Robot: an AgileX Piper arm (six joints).
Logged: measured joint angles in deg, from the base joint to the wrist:
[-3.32, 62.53, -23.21, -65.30, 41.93, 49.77]
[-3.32, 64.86, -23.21, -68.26, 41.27, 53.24]
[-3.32, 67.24, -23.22, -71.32, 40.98, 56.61]
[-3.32, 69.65, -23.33, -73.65, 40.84, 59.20]
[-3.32, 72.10, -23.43, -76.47, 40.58, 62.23]
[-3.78, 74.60, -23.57, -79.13, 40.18, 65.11]
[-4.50, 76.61, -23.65, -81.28, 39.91, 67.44]
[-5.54, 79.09, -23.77, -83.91, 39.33, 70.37]
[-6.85, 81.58, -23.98, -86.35, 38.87, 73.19]
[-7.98, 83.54, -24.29, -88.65, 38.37, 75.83]
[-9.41, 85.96, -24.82, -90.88, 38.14, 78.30]
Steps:
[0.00, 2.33, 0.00, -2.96, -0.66, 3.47]
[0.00, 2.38, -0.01, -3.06, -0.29, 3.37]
[0.00, 2.41, -0.11, -2.33, -0.14, 2.59]
[0.00, 2.45, -0.10, -2.82, -0.26, 3.03]
[-0.46, 2.50, -0.14, -2.66, -0.40, 2.88]
[-0.72, 2.01, -0.08, -2.15, -0.27, 2.33]
[-1.04, 2.48, -0.12, -2.63, -0.58, 2.93]
[-1.31, 2.49, -0.21, -2.44, -0.46, 2.82]
[-1.13, 1.96, -0.31, -2.30, -0.50, 2.64]
[-1.43, 2.42, -0.53, -2.23, -0.23, 2.47]

